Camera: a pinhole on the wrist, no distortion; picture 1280 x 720 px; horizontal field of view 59.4 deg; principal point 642.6 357.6 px. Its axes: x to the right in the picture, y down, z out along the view. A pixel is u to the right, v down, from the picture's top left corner.
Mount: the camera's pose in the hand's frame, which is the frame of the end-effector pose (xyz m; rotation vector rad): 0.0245 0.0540 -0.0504 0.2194 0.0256 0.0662
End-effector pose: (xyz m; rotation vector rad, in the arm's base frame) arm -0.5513 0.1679 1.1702 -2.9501 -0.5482 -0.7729
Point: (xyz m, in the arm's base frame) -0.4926 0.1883 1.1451
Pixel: 764.4 45.1
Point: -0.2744 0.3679 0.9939
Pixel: 1112.2 121.2
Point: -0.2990 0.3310 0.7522
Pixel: 667.1 326.1
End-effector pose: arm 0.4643 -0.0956 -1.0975 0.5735 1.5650 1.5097
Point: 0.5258 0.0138 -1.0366
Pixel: 735.9 654.1
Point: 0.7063 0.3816 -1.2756
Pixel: 1182.8 132.2
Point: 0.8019 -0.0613 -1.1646
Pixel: 112.0 43.6
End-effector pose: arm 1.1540 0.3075 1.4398 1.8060 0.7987 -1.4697
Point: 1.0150 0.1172 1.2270
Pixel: 1118.5 301.7
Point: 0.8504 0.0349 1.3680
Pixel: 549.4 264.2
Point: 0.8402 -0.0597 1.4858
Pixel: 301.6 448.7
